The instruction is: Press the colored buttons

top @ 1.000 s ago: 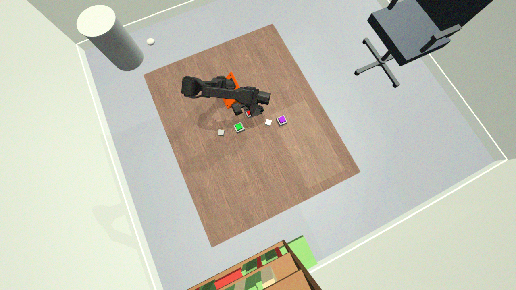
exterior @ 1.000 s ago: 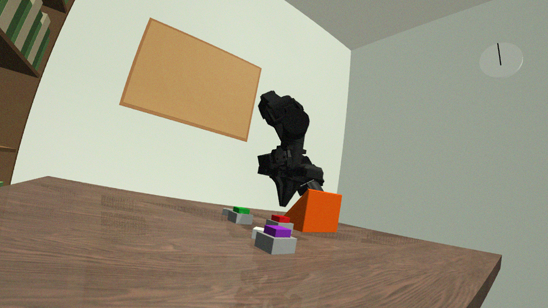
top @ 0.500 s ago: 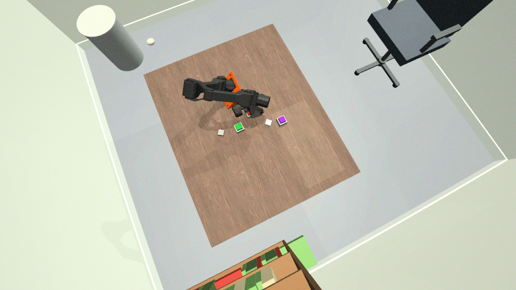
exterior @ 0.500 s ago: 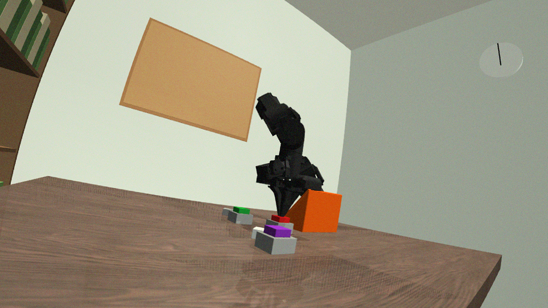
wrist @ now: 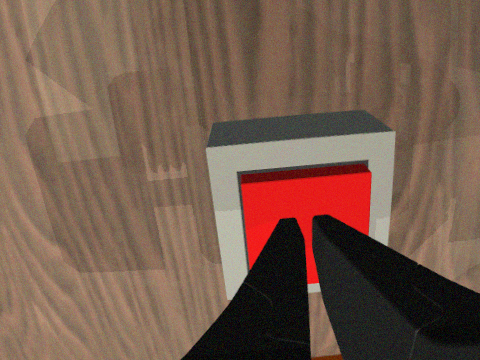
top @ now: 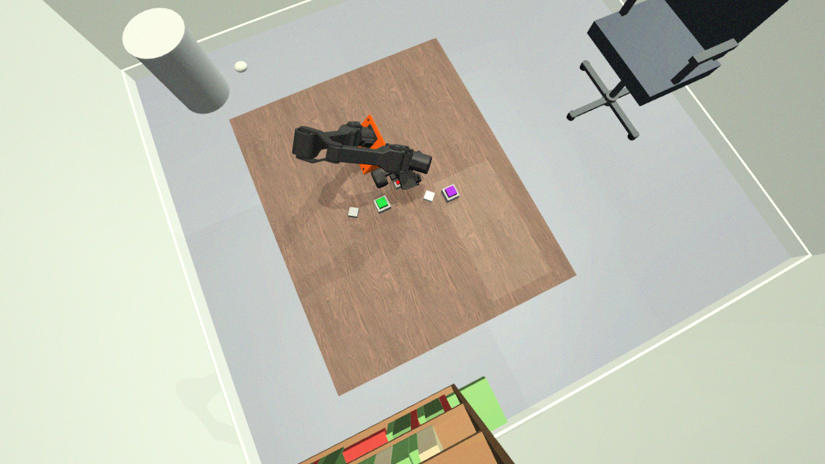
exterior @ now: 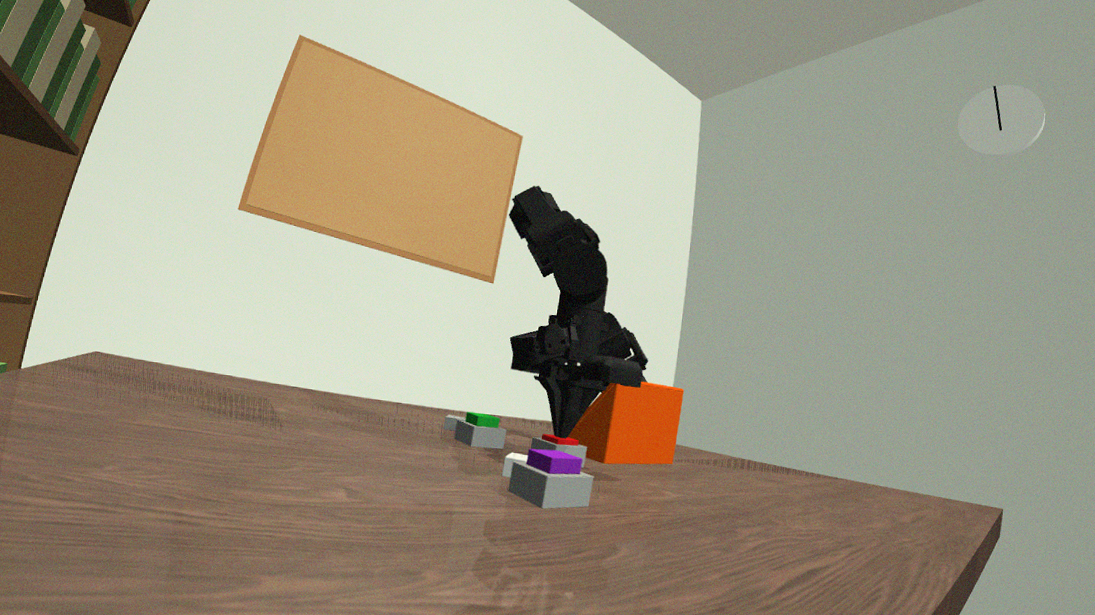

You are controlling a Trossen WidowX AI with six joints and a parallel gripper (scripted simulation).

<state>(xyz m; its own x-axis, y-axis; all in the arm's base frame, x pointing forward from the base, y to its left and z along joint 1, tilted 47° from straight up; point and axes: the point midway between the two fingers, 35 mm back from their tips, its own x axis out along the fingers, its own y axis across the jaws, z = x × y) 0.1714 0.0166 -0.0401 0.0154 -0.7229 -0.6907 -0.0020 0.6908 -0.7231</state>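
The red button lies 10 mm below my gripper tip. Also, from my gripper tip: purple button 120 mm ahead, 150 mm to the left; green button 60 mm ahead, 100 mm to the right; white block 100 mm ahead, 70 mm to the left, 20 mm below.
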